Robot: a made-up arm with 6 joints.
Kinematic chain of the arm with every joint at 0, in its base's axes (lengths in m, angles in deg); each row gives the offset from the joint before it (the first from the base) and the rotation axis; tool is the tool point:
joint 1: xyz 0 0 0.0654 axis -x
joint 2: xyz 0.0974 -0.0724 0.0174 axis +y
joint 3: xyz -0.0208 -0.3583 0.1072 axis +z
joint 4: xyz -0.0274 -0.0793 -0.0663 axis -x
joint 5: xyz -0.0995 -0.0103 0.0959 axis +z
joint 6: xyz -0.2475 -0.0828 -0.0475 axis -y
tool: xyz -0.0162 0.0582 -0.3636
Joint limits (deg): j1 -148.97..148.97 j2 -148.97..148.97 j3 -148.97..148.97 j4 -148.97..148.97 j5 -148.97..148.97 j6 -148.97..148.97
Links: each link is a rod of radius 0.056 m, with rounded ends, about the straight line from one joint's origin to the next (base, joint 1, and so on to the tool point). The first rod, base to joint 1, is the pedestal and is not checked.
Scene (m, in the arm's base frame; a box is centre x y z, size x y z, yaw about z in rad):
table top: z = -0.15
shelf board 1: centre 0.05 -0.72 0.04 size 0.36 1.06 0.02 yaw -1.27
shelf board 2: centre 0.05 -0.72 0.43 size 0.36 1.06 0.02 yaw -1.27
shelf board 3: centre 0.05 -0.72 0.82 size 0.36 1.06 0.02 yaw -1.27
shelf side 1: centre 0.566 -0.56 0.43 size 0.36 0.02 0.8 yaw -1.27
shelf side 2: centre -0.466 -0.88 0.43 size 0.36 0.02 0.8 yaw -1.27
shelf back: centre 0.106 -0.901 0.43 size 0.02 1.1 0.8 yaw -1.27
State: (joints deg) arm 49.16 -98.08 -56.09 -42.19 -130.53 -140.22
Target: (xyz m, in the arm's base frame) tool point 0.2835 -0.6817 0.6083
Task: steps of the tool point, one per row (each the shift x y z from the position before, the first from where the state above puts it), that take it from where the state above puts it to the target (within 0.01 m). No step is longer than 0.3 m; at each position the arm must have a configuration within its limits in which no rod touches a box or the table.
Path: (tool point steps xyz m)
1: 0.0194 0.1261 0.1802
2: 0.0923 0.1711 0.1725
3: 0.1804 0.1829 0.1171
4: 0.2466 0.1297 0.0304
5: 0.2502 0.0168 -0.0498
6: 0.1705 -0.1105 -0.0912
7: 0.0243 -0.1868 -0.0901
8: -0.1361 -0.1695 -0.0738
9: -0.2449 -0.0650 -0.0792
10: 0.0941 -0.1139 0.0372
11: 0.0442 -0.1217 0.0054
12: -0.0212 -0.1420 -0.0426

